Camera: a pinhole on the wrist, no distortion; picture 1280 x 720 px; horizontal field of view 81.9 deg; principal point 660.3 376.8 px. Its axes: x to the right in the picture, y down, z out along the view. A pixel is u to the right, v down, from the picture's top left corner.
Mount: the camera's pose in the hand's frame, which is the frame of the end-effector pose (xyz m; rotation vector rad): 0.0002 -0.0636 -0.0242 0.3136 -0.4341 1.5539
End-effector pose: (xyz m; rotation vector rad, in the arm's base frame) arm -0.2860 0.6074 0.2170 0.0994 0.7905 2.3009
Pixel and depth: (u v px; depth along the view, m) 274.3 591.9 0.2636
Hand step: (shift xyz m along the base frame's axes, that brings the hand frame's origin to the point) 0.2886 0.1911 -0.0470
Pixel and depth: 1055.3 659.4 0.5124
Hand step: 0.3647 0.1552 0.4420
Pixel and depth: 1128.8 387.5 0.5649
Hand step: 0.2254 0.2926 0.5257
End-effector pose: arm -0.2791 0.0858 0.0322 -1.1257 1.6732 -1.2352
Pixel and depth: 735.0 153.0 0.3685
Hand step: 0.3170 -0.2069 0.1063
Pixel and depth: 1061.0 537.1 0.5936
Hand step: 0.6582 -0.0279 -0.0974
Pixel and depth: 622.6 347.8 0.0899
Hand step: 0.0732 -0.0295 0.0922
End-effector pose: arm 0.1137 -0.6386 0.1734 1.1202 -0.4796 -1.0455
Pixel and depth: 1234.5 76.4 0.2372
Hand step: -0.1826 -0.2022 0.0921
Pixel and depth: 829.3 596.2 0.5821
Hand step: -0.6084 -0.0910 0.0652
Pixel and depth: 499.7 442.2 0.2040
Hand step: -0.2035 -0.0517 -0.1168
